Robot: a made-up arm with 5 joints.
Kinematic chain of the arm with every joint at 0, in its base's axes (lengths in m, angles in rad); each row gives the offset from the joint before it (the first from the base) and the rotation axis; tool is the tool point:
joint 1: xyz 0 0 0.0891 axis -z
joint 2: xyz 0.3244 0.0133 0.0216 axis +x
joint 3: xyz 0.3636 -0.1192 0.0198 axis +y
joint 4: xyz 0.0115 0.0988 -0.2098 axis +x
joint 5: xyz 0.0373 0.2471 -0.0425 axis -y
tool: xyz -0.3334 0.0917 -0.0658
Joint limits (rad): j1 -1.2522..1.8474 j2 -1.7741..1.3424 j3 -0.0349..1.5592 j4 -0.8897..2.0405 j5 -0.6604..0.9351
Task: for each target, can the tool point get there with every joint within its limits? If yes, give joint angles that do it. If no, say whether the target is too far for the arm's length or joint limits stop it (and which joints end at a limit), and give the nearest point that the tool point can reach.
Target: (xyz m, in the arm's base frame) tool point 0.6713 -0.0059 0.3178
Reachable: yes | joints 0.4182 -0.5219 0.9591 0.9900 -0.4955
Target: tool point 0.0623 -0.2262 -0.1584
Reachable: yes | joints 0.8570 -1.4731 0.6290 -0.4987 -0.1942
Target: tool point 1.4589 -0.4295 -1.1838
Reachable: no: too far | nearest point 0.6803 -0.2003 -0.4805 | short by 1.074 m
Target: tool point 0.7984 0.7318 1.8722
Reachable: no: too far | nearest point 0.4715 0.4322 0.5644 | short by 1.381 m
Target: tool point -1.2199 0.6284 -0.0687
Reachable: no: joint limits stop it (at a limit: joint 1, joint 2, joint 5) | nearest point -0.4706 0.6386 0.0031 | short by 0.753 m
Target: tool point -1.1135 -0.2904 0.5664
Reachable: no: joint limits stop it (at a limit: joint 1, joint 2, joint 3, joint 4, joint 5) | nearest point -0.7774 -0.4197 0.3245 | short by 0.434 m
